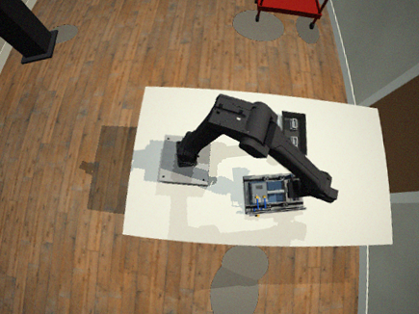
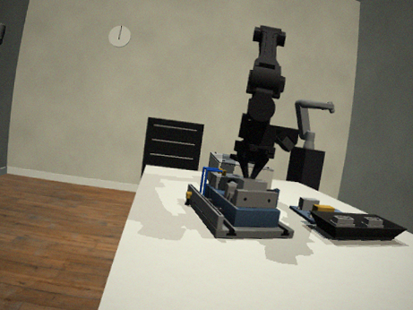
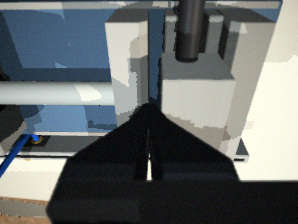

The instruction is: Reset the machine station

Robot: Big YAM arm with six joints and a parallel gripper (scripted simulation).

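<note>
My hand is 50 mm to the right of the dark rod, 20 mm short of it and 20 mm above it. Also, from my hand: yellow brass blank: 280 mm to the left, 80 mm below, 20 mm behind; light cylinder: 70 mm behind, 30 mm below; vise: 70 mm below, 50 mm behind.
</note>
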